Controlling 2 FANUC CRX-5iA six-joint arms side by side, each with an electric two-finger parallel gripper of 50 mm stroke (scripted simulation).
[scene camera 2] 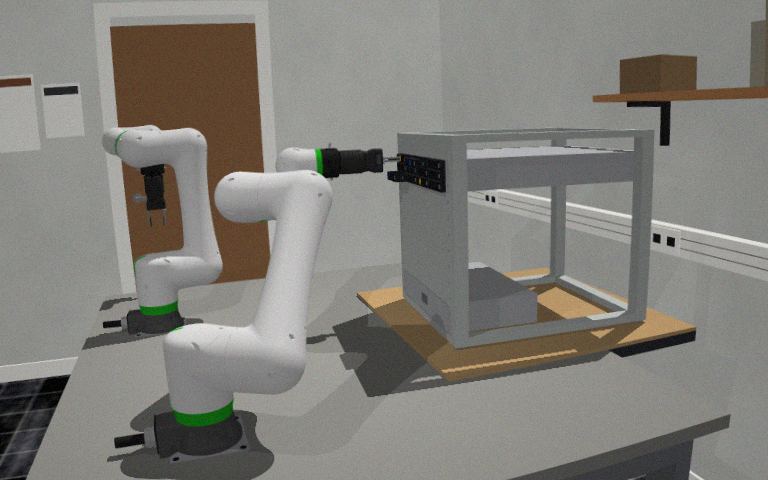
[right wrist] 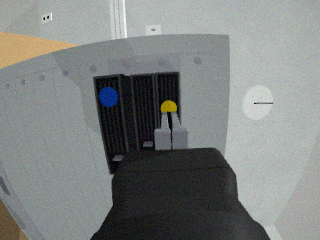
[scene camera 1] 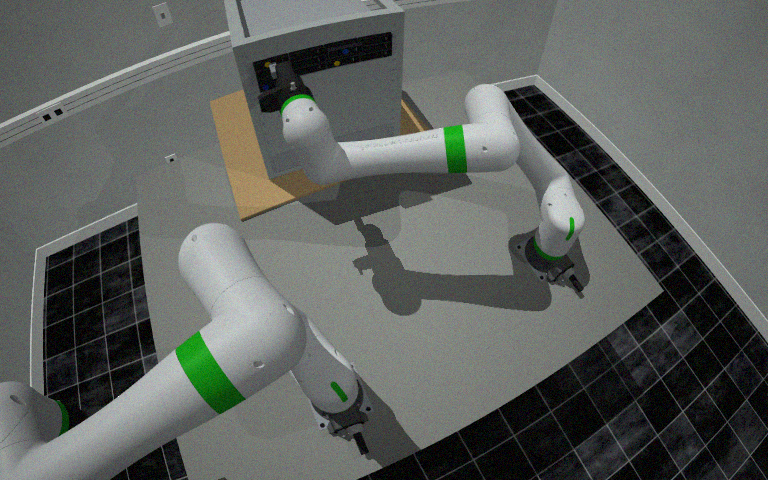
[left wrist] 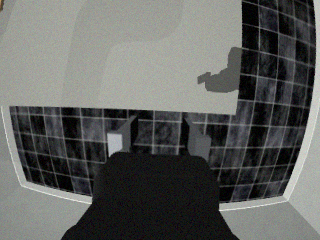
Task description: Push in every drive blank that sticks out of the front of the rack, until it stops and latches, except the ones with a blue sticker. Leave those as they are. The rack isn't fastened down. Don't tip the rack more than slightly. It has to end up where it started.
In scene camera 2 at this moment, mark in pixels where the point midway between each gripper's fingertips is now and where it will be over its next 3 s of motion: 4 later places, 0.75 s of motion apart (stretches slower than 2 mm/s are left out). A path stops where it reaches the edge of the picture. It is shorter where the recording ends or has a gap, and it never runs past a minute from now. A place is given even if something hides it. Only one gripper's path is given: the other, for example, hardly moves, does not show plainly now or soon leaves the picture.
My right gripper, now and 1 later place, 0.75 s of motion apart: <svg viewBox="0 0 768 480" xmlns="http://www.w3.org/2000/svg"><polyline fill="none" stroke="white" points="398,158 373,160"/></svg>
